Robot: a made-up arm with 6 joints.
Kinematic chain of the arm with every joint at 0, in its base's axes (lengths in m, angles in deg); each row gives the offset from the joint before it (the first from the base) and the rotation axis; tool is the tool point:
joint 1: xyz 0 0 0.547 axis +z
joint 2: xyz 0.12 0 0 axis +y
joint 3: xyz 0 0 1.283 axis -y
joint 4: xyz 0 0 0.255 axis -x
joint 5: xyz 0.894 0 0 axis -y
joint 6: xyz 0.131 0 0 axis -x
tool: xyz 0 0 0
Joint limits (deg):
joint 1: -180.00..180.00
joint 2: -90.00..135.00
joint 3: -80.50..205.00
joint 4: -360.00..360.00
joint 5: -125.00..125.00
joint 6: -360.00..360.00
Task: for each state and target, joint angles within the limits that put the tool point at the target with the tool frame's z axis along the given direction. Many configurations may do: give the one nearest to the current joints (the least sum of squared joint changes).
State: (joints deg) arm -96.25 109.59 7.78 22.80 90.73 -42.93
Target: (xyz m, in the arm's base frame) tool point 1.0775 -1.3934 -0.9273 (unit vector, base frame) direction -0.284 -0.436 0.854
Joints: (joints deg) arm -53.87 119.92 39.97 22.08 81.29 -35.11
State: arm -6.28 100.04 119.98 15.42 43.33 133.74
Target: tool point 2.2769 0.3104 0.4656 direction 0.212 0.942 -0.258
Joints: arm 7.90 110.58 111.73 -3.30 46.58 117.41
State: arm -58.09 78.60 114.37 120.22 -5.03 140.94
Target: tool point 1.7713 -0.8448 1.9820 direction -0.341 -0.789 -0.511
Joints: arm -24.42 53.98 79.49 109.01 -17.32 133.75
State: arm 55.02 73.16 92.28 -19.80 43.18 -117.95
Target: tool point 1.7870 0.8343 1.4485 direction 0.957 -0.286 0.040
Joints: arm 25.62 87.28 121.49 -9.68 67.37 -133.39
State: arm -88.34 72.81 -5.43 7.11 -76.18 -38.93
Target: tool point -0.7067 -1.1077 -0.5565 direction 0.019 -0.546 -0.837
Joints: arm -120.30 94.58 -10.66 34.42 -43.86 -7.79
